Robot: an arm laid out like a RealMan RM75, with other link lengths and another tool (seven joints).
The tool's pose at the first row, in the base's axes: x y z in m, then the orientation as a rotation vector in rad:
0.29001 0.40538 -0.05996 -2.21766 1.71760 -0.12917
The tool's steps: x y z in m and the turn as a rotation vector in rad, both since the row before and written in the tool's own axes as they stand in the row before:
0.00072 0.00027 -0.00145 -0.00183 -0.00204 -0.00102
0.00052 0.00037 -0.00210 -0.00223 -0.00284 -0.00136
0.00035 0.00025 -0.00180 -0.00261 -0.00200 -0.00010
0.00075 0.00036 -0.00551 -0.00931 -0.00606 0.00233
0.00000 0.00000 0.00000 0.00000 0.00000 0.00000
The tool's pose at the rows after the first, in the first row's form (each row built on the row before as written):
0.28956 0.40434 -0.05877 -2.21925 1.71622 -0.12559
0.28879 0.40333 -0.05698 -2.22117 1.71422 -0.12085
0.28818 0.40257 -0.05541 -2.22250 1.71419 -0.11644
0.28660 0.40062 -0.05043 -2.22518 1.71754 -0.10127
0.28660 0.40062 -0.05043 -2.22518 1.71754 -0.10127

